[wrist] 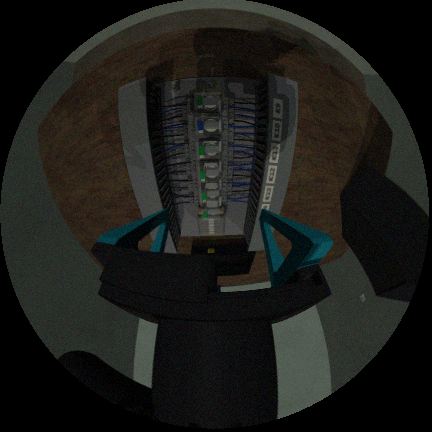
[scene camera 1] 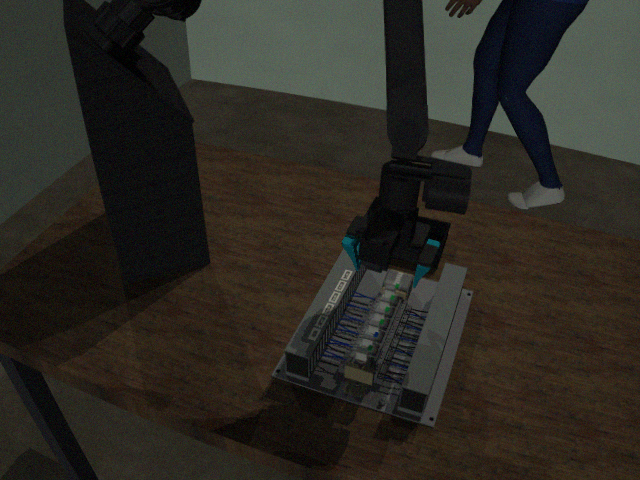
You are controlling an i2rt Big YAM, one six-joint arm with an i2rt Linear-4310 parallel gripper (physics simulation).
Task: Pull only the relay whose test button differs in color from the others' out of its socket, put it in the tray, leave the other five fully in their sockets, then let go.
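Places are measured from the arm's base along level axes (x right, y ahead, z up), in centimetres.
Pixels of known places: gripper, between the fingertips: (wrist: 214,213) (scene camera 1: 386,276); arm's base, origin of its link: (scene camera 1: 105,41).
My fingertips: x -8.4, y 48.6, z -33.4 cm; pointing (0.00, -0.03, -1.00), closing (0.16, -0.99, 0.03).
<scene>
Ahead of a thing's pixels: the offset from my fingertips to its top centre. Level surfaces: height alone.
The relay with the blue test button (scene camera 1: 371,331) (wrist: 210,125) sits in the row, second from the far end in the wrist view, level with the K10 label. The other five relays have green buttons; one end relay {dx +11.1, dy +2.5, dz -4.7 cm} (wrist: 210,103) is beyond it and a neighbouring relay {dx +5.2, dy +1.5, dz -4.7 cm} (wrist: 212,149) is on its near side. All six appear seated in their sockets. My gripper (scene camera 1: 386,277) (wrist: 214,213) is open and empty, above the end of the board nearest the tray, with its fingers astride the relay row's line. The black tray {dx -23.2, dy -6.5, dz -8.1 cm} (scene camera 1: 443,233) (wrist: 232,246) stands behind the board, partly hidden by the gripper.
Raised grey wire ducts {dx -0.5, dy +9.9, dz -5.3 cm} (scene camera 1: 444,320) (wrist: 136,150) run along both sides of the relay row, with blue and black wires between. A light terminal block {dx +13.0, dy +2.9, dz -7.5 cm} (scene camera 1: 359,373) stands at the row's front end. A tall dark block (scene camera 1: 149,170) stands on the wooden table {dz -11.6 cm} (scene camera 1: 248,232) at left. A person (scene camera 1: 511,77) stands behind the table.
</scene>
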